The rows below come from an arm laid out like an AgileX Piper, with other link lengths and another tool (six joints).
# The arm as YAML. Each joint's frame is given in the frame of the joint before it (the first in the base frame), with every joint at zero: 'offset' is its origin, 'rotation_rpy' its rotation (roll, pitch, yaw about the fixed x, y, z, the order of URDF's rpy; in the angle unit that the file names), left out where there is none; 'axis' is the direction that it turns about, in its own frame. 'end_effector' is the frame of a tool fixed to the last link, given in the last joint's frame.
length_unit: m
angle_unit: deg
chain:
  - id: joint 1
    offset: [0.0, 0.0, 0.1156]
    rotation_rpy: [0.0, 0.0, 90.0]
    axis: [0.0, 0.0, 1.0]
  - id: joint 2
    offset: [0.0, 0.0, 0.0]
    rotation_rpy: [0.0, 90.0, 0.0]
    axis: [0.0, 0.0, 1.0]
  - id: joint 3
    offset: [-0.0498, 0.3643, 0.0]
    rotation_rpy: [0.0, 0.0, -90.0]
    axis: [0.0, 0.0, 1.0]
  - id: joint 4
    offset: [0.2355, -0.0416, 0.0]
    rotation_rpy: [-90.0, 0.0, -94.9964]
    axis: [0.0, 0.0, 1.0]
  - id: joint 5
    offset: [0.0, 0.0, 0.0]
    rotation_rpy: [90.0, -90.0, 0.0]
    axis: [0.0, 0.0, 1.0]
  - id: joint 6
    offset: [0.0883, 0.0, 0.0]
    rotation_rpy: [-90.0, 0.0, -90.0]
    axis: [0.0, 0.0, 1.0]
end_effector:
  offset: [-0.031, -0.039, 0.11]
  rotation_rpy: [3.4, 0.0, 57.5]
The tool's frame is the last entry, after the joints.
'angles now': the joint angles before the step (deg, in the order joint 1, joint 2, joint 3, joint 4, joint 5, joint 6). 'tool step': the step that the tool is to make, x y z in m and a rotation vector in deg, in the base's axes. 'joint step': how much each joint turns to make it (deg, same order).
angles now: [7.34, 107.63, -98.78, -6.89, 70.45, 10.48]
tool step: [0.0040, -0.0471, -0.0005, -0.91, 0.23, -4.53]
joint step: [-6.03, -0.01, 0.02, -0.47, 0.10, -1.55]
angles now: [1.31, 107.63, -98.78, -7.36, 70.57, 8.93]
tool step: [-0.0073, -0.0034, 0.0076, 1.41, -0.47, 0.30]
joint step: [-1.23, -1.52, 0.86, 1.88, -0.01, -1.72]
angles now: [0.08, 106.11, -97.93, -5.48, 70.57, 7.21]
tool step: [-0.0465, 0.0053, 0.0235, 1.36, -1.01, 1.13]
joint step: [0.00, -8.18, 7.08, 1.73, -0.02, -1.27]
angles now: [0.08, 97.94, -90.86, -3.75, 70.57, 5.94]
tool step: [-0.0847, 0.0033, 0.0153, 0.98, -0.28, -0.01]
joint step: [0.00, -13.54, 13.27, 0.99, -0.02, -0.02]
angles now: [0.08, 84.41, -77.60, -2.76, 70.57, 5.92]
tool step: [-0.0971, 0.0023, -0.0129, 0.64, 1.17, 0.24]
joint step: [0.03, -14.60, 15.63, 0.72, 0.13, -0.26]
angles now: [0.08, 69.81, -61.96, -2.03, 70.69, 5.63]
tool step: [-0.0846, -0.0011, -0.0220, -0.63, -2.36, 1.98]
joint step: [0.04, -15.13, 12.72, -0.02, -0.01, -2.03]
